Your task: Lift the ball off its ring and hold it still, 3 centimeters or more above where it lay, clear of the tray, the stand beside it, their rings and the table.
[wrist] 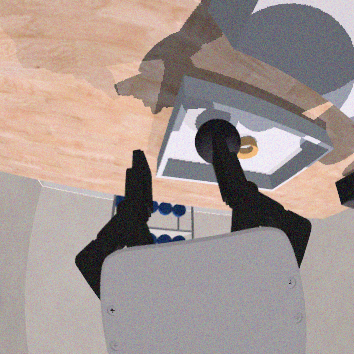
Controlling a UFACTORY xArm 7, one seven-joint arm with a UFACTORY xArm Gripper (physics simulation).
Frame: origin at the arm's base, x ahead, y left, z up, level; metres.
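Seen in the pictures: gripper, fingertip midpoint: (179,154).
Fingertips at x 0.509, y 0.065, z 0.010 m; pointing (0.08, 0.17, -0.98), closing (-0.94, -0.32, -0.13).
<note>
Pixels of each thing's top centre, then the offset from my fingertips to it. "pt": a spot on its surface instead. Level surfaces: height alone.
- black ball at its top centre: (220,161) 0.041 m back, 0.011 m left, 0.008 m down
- grey-walled tray at its top centre: (248,161) 0.089 m back, 0.031 m left, 0.028 m down
- orange ring at a spot on its surface: (254,150) pt 0.099 m back, 0.028 m left, 0.043 m down
- wooden table at its surface level: 0.055 m down
- white shape at a spot on its surface: (295,45) pt 0.017 m back, 0.106 m right, 0.016 m up
The black ball (204,145) is inside the grey-walled tray (240,100) with a white floor. An orange ring (254,150) shows at the ball's right, partly covered by it; whether the ball touches this ring cannot be told. My gripper (179,154) is open, with nothing between its fingers. The right fingertip overlaps the ball in the view, and the left finger is off to the left, outside the tray wall. Whether the right finger touches the ball cannot be told. The stand beside the tray cannot be made out with certainty.
The wooden table (65,120) carries the tray near its edge, with arm shadows across it. A large grey and white shape (295,45) fills the upper right. A black part (346,190) shows at the right edge. A frame with blue beads (165,208) shows beyond the table edge.
</note>
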